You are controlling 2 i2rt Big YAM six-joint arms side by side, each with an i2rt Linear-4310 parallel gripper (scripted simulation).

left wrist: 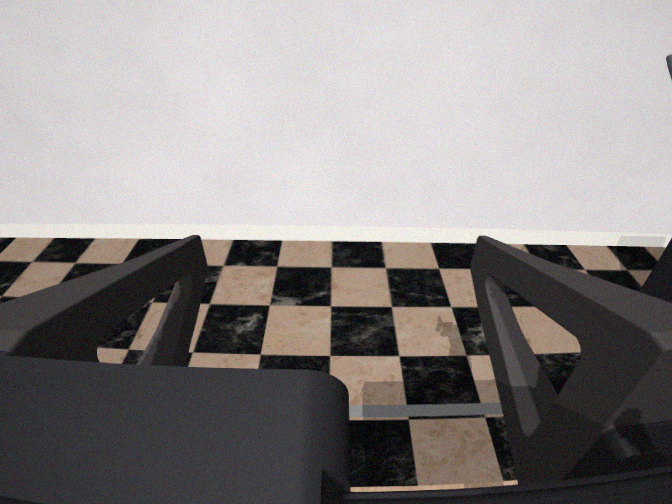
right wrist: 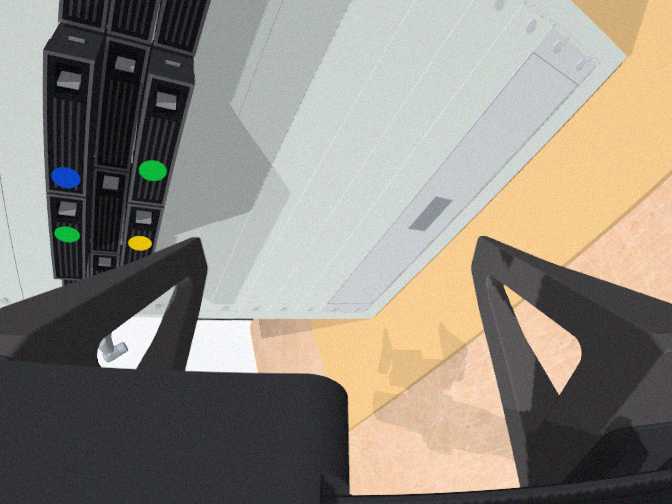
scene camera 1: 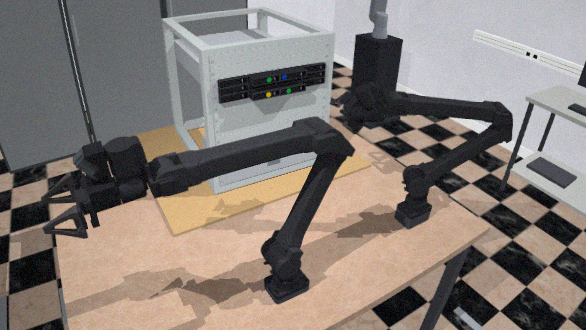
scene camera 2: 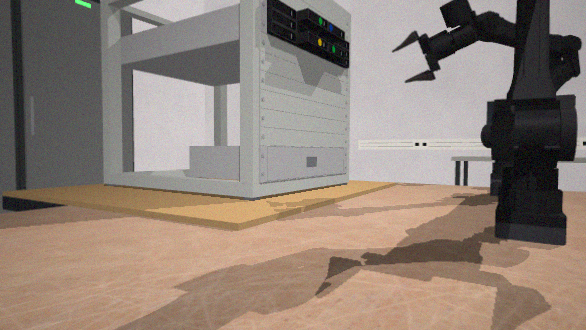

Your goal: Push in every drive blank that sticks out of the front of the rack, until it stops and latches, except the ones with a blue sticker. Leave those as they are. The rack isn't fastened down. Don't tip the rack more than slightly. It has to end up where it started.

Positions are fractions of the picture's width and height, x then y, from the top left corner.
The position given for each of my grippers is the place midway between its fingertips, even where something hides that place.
Labels:
my left gripper: left wrist 0.50, 0.50; scene camera 1 0.07, 0.65; not seen in the right wrist view (out of frame); not seen in scene camera 2 (out of frame)
pale grey rack: right wrist 0.48, 0.32; scene camera 1 0.38, 0.17; scene camera 2 0.49, 0.30; not seen in the left wrist view (out of frame)

